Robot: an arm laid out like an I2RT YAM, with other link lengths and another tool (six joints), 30 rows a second.
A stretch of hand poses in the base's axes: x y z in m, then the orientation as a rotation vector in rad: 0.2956, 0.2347, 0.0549, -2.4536, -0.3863, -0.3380; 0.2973, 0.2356, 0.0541, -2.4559, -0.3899, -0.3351; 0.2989, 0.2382, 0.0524, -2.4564, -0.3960, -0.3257; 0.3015, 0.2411, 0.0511, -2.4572, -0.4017, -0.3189; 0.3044, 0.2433, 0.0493, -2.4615, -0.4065, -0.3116; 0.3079, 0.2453, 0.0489, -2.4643, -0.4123, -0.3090; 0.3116, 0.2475, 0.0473, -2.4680, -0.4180, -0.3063; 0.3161, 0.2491, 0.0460, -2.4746, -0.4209, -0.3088; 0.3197, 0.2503, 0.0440, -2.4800, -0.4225, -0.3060; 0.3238, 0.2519, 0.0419, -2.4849, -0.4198, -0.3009
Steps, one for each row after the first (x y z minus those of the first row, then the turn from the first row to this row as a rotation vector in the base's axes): 0.0017, 0.0009, -0.0008, -0.0030, 0.0011, 0.0027; 0.0033, 0.0035, -0.0025, -0.0049, 0.0063, 0.0092; 0.0059, 0.0064, -0.0038, -0.0070, 0.0098, 0.0146; 0.0088, 0.0086, -0.0056, -0.0124, 0.0137, 0.0188; 0.0123, 0.0106, -0.0060, -0.0164, 0.0140, 0.0228; 0.0160, 0.0128, -0.0076, -0.0213, 0.0144, 0.0266; 0.0205, 0.0144, -0.0089, -0.0282, 0.0117, 0.0265; 0.0241, 0.0156, -0.0109, -0.0339, 0.0132, 0.0271; 0.0282, 0.0172, -0.0130, -0.0381, 0.0174, 0.0255
